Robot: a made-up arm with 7 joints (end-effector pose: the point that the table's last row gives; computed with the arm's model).
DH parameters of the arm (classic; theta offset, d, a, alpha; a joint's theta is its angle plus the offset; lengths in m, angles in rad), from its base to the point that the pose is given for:
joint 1: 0 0.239 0 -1.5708
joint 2: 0 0 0 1.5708
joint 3: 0 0.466 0.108 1.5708
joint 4: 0 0 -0.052 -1.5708
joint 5: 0 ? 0 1.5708
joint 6: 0 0 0.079 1.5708
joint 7: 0 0 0 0
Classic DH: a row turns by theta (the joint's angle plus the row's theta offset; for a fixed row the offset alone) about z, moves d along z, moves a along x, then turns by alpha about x.
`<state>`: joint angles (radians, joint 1 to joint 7).
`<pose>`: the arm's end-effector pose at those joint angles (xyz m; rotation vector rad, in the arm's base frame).
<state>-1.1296 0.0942 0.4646 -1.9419 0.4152 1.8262 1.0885</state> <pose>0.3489 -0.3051 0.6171 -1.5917 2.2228 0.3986</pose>
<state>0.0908 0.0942 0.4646 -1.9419 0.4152 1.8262 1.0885</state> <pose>0.4063 0.2229 0.6171 -2.7526 0.9711 0.6727</pose>
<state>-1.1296 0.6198 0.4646 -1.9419 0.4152 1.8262 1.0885</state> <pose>0.4054 -0.4248 0.3529 -1.3404 2.0683 1.0615</pose>
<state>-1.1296 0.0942 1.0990 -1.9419 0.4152 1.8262 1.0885</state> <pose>0.4452 -0.0558 0.6345 -2.2373 1.6210 0.5362</pose>
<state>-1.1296 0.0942 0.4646 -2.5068 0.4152 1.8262 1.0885</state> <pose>0.2822 -0.2442 0.4599 -1.4432 2.2684 1.1746</pose>
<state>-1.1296 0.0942 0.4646 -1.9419 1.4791 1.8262 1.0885</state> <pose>0.3363 -0.3094 0.6018 -0.6492 1.6209 0.4891</pose>
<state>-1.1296 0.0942 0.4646 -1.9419 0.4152 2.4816 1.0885</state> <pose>0.3307 -0.3151 0.6635 -1.3905 2.2566 -0.4853</pose>
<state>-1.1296 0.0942 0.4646 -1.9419 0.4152 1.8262 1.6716</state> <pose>0.3489 -0.3051 0.6171 -0.9098 2.6571 0.5486</pose>
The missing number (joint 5, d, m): 0.241
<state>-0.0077 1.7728 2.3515 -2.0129 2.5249 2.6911 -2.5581</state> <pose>0.3821 0.2777 0.3859 -0.5280 0.1451 0.0949</pose>
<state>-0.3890 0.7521 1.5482 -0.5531 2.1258 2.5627 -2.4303</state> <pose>0.5864 0.0205 0.7204 -0.3874 0.0970 -2.0482</pose>
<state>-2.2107 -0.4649 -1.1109 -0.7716 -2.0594 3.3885 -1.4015</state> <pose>-0.0779 0.2218 0.8847 -0.9371 0.1783 2.7445</pose>
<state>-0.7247 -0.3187 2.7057 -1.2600 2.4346 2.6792 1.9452</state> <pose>-0.2228 0.4624 0.6607 1.0545 -1.3626 -2.3685</pose>
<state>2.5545 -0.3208 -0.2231 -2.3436 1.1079 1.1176 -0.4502</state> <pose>-0.1814 0.1793 0.6113 -0.3662 -2.2821 2.0706</pose>
